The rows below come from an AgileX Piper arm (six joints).
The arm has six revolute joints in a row. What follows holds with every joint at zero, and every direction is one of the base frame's.
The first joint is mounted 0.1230 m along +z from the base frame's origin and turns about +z.
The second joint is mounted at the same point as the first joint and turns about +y.
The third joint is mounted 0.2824 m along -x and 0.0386 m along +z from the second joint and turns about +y.
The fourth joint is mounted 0.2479 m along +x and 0.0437 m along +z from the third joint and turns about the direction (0.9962, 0, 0.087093).
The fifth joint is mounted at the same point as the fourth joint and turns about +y.
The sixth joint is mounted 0.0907 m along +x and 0.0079 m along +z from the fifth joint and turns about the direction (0.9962, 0, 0.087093).
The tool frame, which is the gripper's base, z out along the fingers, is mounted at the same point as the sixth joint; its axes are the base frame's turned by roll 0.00, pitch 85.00 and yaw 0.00 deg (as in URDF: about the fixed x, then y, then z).
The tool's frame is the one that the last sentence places.
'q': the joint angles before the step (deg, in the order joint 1, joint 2, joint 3, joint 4, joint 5, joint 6). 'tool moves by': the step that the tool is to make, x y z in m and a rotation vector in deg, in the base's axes. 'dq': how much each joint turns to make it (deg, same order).
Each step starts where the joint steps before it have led.
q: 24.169, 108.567, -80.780, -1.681, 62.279, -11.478
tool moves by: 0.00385, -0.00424, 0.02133, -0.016, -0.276, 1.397
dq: -0.848, -0.893, -3.679, 0.140, 4.266, -2.416
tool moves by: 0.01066, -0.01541, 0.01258, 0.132, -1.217, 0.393
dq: -2.769, -0.067, -2.778, 0.010, 1.587, -3.223
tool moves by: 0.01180, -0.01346, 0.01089, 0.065, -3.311, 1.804
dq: -2.379, 0.000, -2.337, -0.481, -0.927, -4.078
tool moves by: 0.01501, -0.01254, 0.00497, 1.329, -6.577, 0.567
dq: -2.402, 0.000, -0.580, -0.059, -6.194, -2.812
